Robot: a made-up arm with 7 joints.
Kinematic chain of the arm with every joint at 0, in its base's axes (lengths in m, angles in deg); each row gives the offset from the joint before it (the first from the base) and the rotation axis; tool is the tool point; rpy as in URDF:
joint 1: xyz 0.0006 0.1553 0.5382 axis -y
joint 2: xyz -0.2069 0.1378 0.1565 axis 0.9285 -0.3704 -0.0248
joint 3: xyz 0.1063 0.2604 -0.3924 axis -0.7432 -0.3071 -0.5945
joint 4: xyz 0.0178 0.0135 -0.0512 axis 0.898 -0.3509 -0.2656
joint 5: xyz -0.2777 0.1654 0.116 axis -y
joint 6: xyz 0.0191 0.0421 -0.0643 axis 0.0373 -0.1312 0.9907
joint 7: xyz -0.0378 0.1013 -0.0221 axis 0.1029 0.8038 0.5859
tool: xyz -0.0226 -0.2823 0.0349 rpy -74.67 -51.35 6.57
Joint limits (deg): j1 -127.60..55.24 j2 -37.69..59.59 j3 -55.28..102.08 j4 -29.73..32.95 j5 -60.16..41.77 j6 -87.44..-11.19 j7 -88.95..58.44
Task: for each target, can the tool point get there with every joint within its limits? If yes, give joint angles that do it. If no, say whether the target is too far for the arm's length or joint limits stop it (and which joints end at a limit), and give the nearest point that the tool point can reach.
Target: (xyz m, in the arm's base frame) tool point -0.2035 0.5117 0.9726
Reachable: yes | joints -80.47 4.91 -34.15 20.36 -19.35 -47.12 22.92
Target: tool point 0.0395 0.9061 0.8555
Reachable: yes | joints -102.21 41.76 13.78 -23.01 29.32 -79.22 43.64
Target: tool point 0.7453 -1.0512 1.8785
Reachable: no: too far | nearest point 0.3321 0.1735 1.1567 | short by 1.480 m
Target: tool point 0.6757 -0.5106 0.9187
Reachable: no: joint limits stop it (at a limit: joint 1, joint 2, joint 3, joint 4, joint 5, joint 6) | nearest point 0.4062 0.1729 0.8631 | short by 0.737 m
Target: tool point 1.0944 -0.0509 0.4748
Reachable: no: joint limits stop it (at a limit: joint 1, joint 3, joint 5, joint 6, joint 7) | nearest point 0.6466 0.1505 0.1894 | short by 0.568 m
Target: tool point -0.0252 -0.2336 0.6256
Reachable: no: joint limits stop it (at a limit: joint 2, joint 3, joint 5, joint 6) | nearest point -0.1171 0.1766 0.9368 | short by 0.523 m
